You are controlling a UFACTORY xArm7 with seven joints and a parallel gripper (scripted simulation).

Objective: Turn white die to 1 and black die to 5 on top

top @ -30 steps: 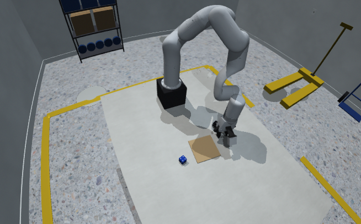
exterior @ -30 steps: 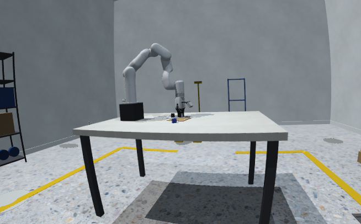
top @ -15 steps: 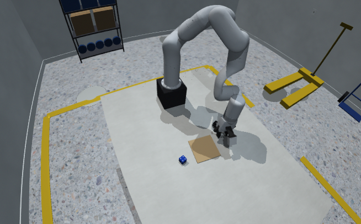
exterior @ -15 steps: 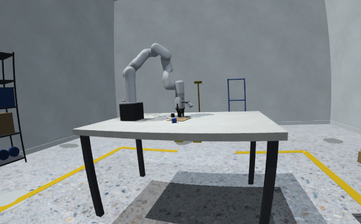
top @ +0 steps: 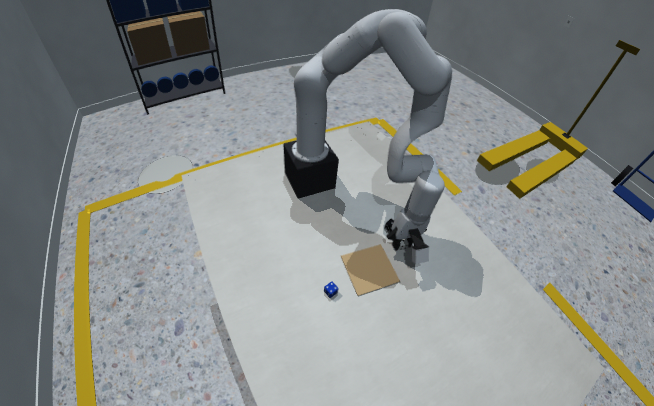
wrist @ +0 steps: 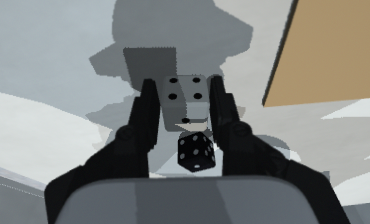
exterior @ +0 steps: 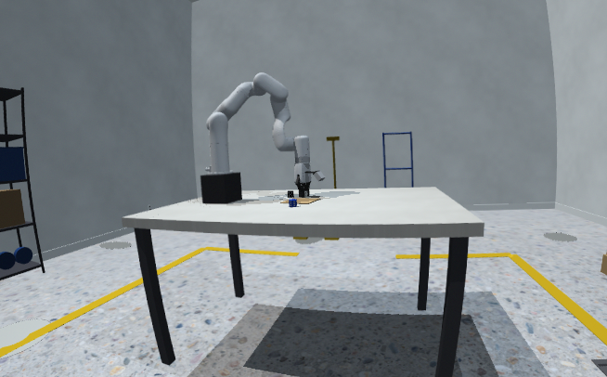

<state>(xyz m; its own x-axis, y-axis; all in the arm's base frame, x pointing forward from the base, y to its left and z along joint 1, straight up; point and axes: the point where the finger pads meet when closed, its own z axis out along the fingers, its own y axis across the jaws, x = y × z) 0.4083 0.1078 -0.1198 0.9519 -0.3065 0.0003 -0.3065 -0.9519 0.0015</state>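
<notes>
My hand is 1 cm above the white die. Round my hand: black die (7 cm behind, 1 cm to the left, 1 cm below); blue die (29 cm to the right, 1 cm below, 1 cm ahead); tan mat (14 cm to the right, 2 cm below, 1 cm ahead).
</notes>
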